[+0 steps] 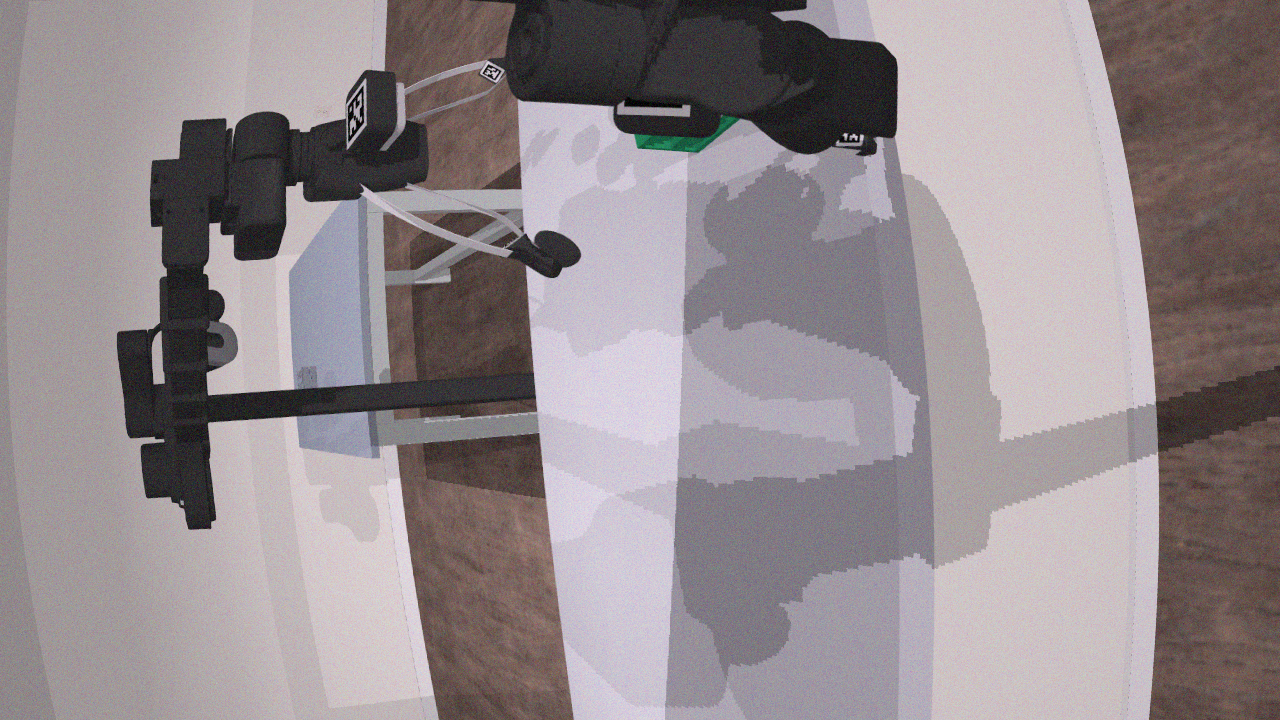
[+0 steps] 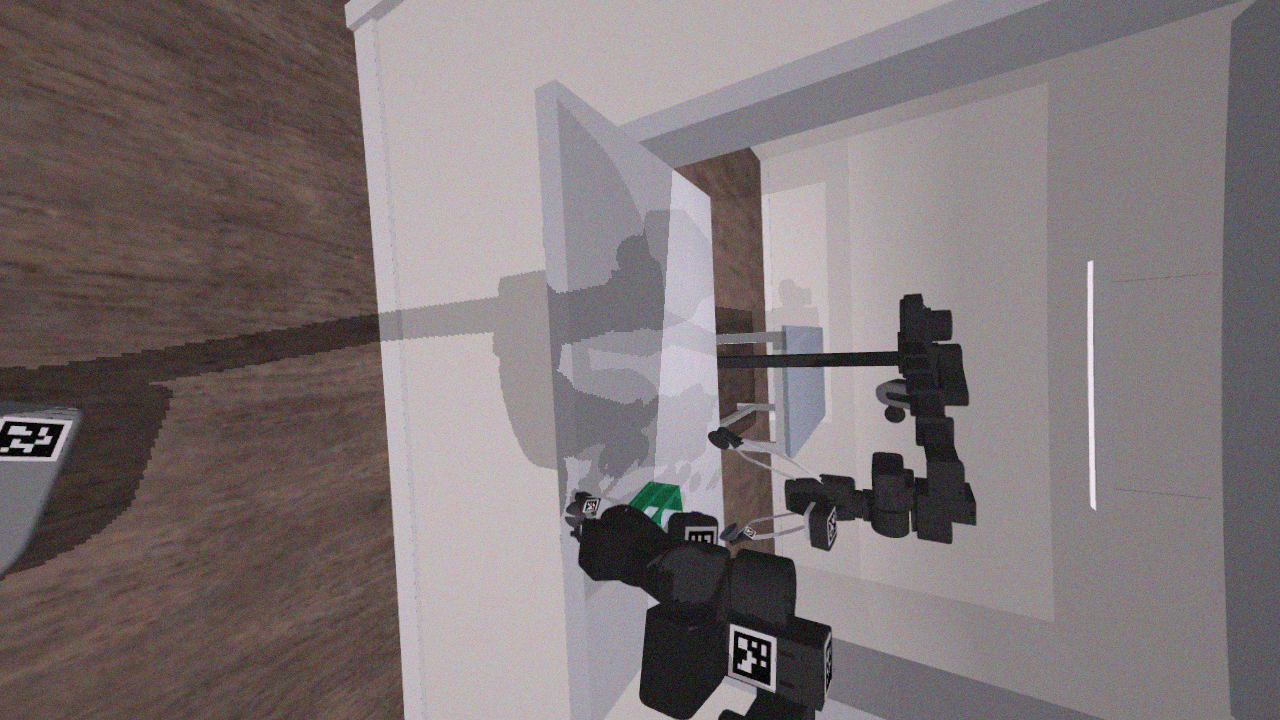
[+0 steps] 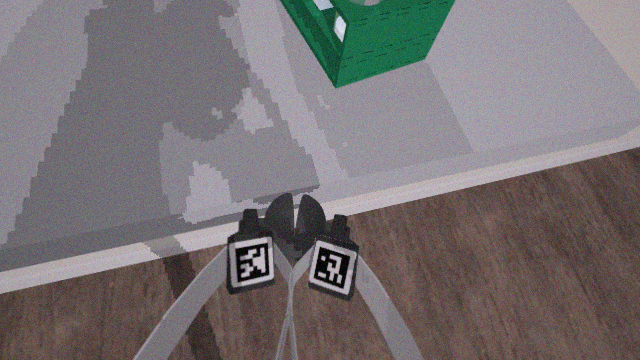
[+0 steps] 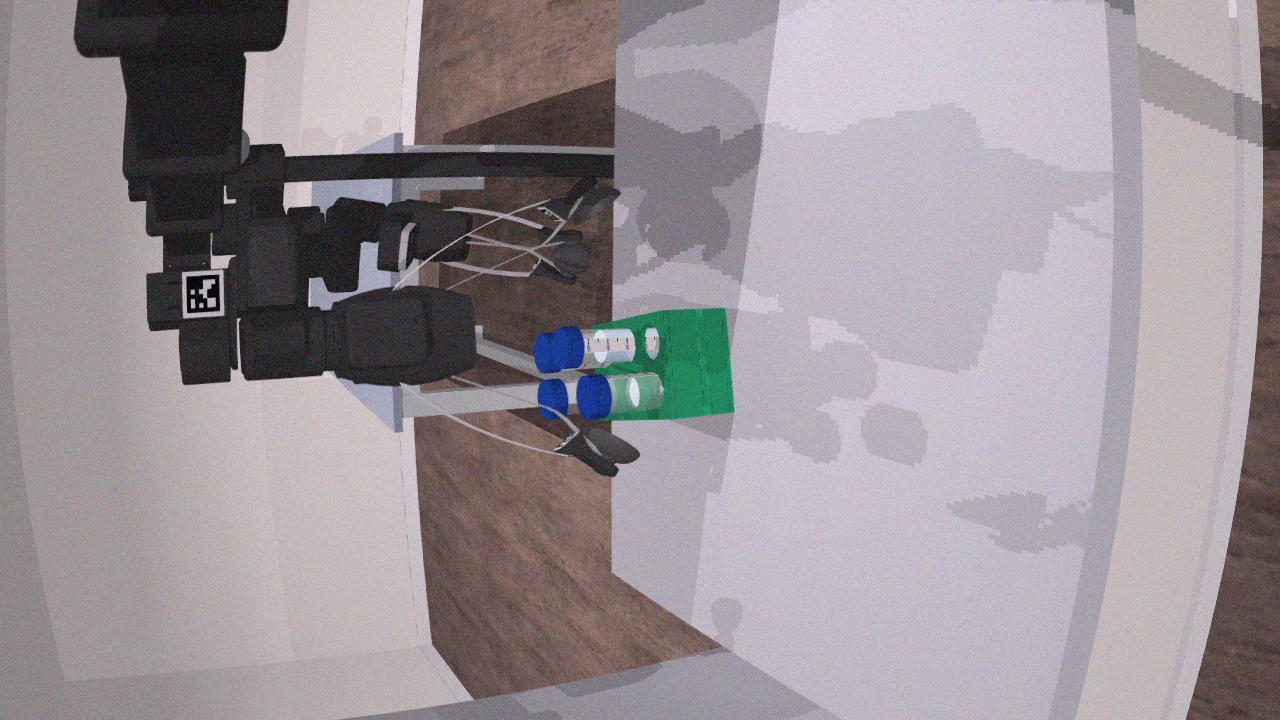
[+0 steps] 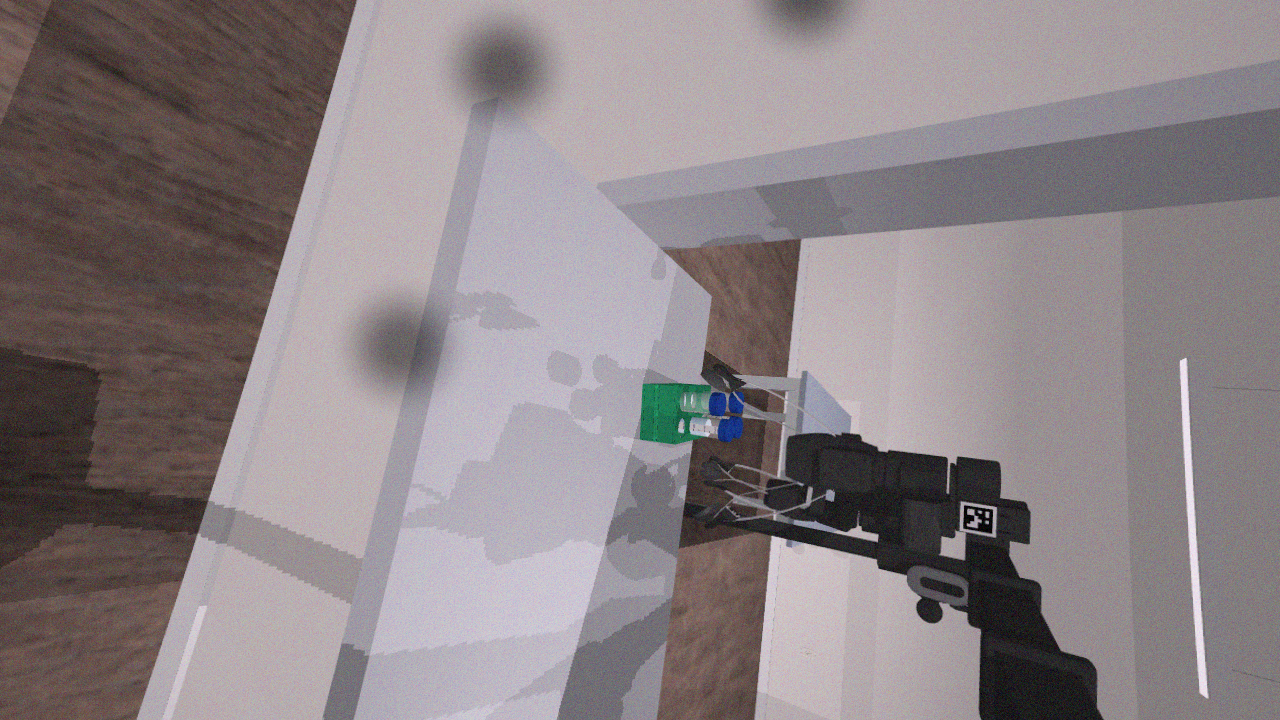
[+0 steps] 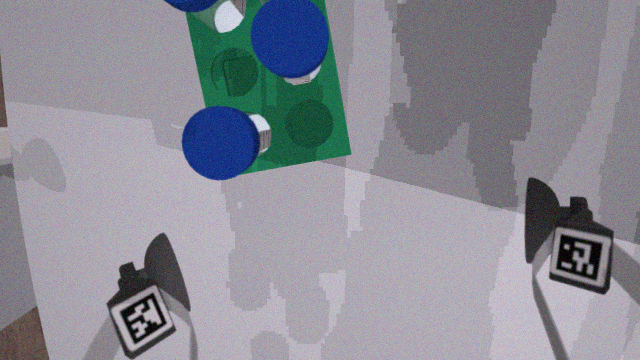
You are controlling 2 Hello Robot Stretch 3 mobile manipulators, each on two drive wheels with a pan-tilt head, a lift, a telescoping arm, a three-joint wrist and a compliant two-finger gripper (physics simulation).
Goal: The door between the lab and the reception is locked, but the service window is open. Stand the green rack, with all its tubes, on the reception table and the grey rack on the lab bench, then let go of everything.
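The green rack (image 1: 666, 143) (image 2: 656, 501) (image 3: 395, 40) (image 4: 698, 358) (image 5: 660, 411) (image 6: 272, 90) stands upright on the pale window ledge (image 3: 510, 95) (image 4: 895, 537) (image 5: 537, 268). Several blue-capped tubes lean in its holes; one cap (image 4: 594, 396) (image 6: 220, 142) is at a corner. My r1 gripper (image 2: 583, 514) (image 3: 296, 220) (image 4: 568, 255) is shut and empty, above the ledge's edge, apart from the rack. My r2 gripper (image 4: 601, 324) (image 5: 716, 445) (image 6: 352, 245) is open, fingers wide apart, above the ledge near the rack and holding nothing. The grey rack does not show.
A blue-topped table (image 1: 331, 340) (image 2: 802, 385) (image 5: 823, 402) with pale legs stands on the wooden floor beyond the ledge. The dark mast (image 1: 358, 395) (image 2: 823, 360) of r2 rises beside it. White wall parts frame the opening, and both arms are close together.
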